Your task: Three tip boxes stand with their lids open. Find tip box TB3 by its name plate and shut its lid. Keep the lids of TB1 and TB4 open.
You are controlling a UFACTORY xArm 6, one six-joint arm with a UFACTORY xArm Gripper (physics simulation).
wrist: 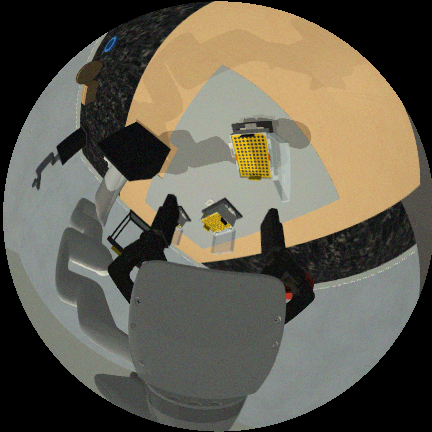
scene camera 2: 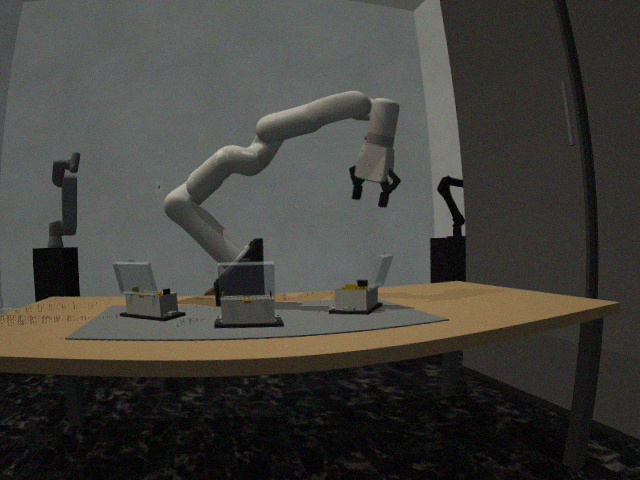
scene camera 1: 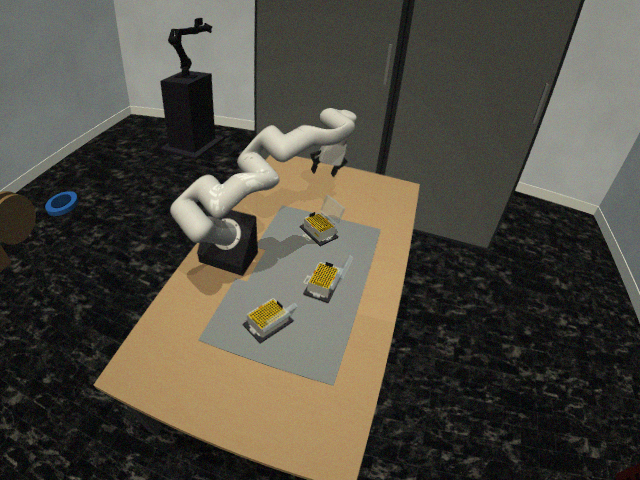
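Three white tip boxes with yellow racks stand with clear lids raised. The far box has its lid tilted back. The middle box has its lid up. The near box also has its lid up; in the wrist view a finger partly hides it. I cannot read any name plate, so I cannot tell which box is TB3. My gripper is open and empty, high above the table beyond the far box.
The boxes stand on a grey mat on a wooden table. The arm's black base stands beside the mat. Tall dark cabinets rise past the table's far end.
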